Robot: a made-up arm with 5 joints.
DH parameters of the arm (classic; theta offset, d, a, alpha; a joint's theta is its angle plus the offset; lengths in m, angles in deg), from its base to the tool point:
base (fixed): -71.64 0 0.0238 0
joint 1: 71.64 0.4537 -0.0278 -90
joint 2: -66.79 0 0.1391 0
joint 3: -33.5 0 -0.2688 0
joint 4: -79.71 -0.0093 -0.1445 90
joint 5: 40.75 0 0.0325 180
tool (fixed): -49.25 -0.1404 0 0
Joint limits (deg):
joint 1: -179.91..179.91
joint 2: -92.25..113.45
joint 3: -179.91..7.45
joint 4: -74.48..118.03
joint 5: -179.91..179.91
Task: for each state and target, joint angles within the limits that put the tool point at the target. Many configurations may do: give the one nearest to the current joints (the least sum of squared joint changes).
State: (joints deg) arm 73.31 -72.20 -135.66 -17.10 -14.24
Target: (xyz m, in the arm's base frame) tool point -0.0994 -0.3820 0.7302
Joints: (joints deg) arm 74.34 -56.32 -137.62 -64.45 -12.86
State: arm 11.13 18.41 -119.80 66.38 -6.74
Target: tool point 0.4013 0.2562 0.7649
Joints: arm 32.89 27.41 -139.04 39.76 24.73
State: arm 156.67 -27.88 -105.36 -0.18 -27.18
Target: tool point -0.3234 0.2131 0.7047
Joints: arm 144.94 -18.87 -65.49 2.93 -29.27
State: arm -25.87 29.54 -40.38 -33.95 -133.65
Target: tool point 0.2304 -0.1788 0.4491
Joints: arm -26.21 0.59 -7.65 -74.48 -135.07
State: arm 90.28 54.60 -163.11 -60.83 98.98
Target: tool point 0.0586 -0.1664 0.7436
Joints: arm 111.36 10.34 -179.91 -74.48 113.58
